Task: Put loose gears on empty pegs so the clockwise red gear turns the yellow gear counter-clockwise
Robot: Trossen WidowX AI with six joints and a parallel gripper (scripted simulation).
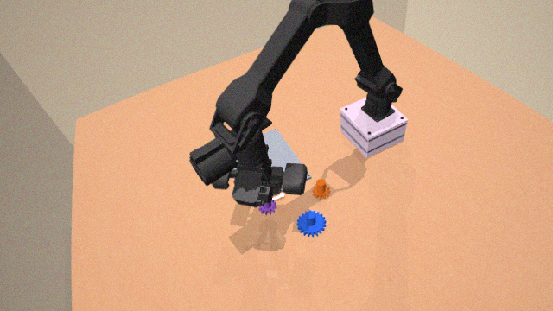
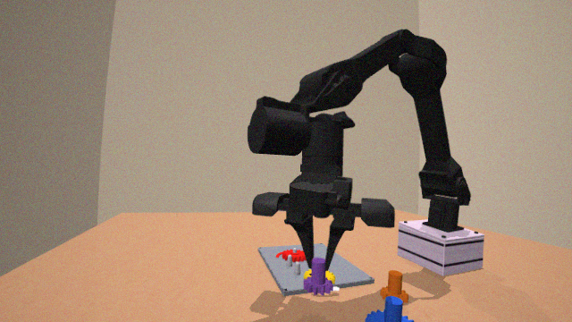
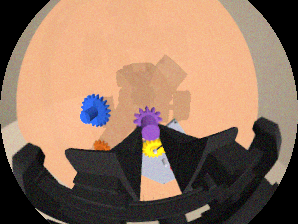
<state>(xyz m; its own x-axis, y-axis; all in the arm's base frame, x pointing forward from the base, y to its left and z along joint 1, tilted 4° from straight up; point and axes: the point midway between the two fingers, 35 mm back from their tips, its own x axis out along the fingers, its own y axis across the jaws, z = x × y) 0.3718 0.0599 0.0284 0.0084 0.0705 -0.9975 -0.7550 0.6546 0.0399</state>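
The red gear lies 170 mm to the right of my gripper tip, 40 mm below it and 40 mm behind it. Round my gripper tip: yellow gear 60 mm to the right, 40 mm below, 40 mm behind; then purple gear 10 mm below; then white arrow 50 mm below, 30 mm to the right, 30 mm behind.
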